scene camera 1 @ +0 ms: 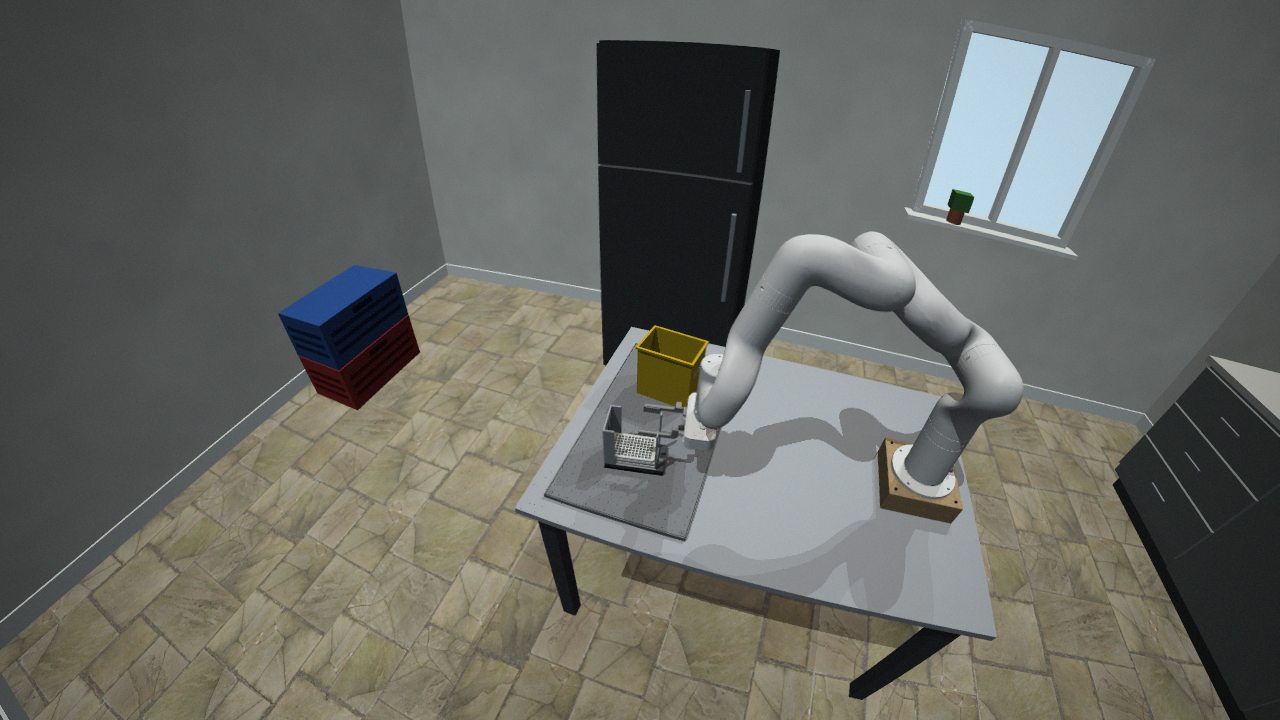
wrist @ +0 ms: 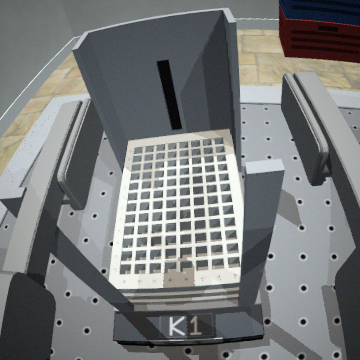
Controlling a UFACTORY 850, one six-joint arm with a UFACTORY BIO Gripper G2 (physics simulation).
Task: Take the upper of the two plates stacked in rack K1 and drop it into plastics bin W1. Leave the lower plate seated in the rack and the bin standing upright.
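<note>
Rack K1 is grey, with a tall slotted back wall and front posts. A white grid-topped plate, the upper one, lies flat in it. The lower plate shows as thin edge layers beneath. My gripper is open and empty, at the rack's post side; in the wrist view its fingers appear left and right of the rack, apart from the plates. The left finger overlaps one post in that view. Yellow bin W1 stands upright behind the rack in the scene view; its label is not readable.
The rack and bin stand on a perforated grey board on the table. The right front post rises beside the plates. The arm's wooden base is at the table's right. Blue and red crates stand on the floor.
</note>
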